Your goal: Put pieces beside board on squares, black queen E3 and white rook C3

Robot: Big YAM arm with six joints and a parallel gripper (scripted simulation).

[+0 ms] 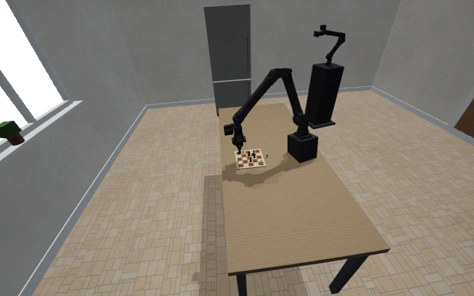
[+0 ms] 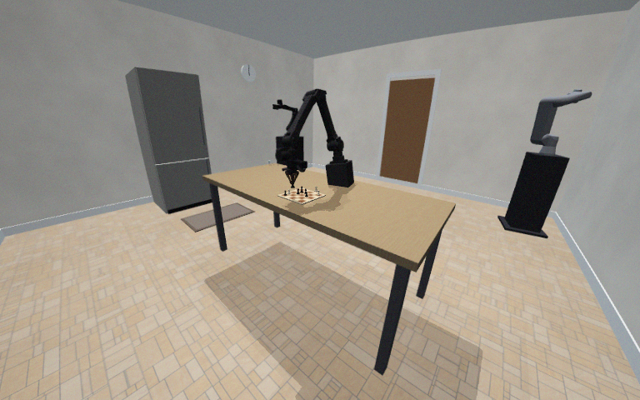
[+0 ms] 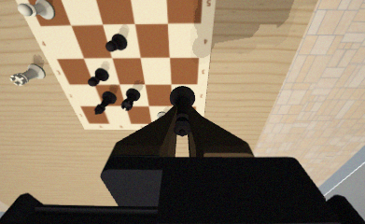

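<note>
My gripper is now 10 cm above the chessboard, 7 cm past it and 2 cm to the right of it. Round my hand: black queen: right at my hand.
</note>
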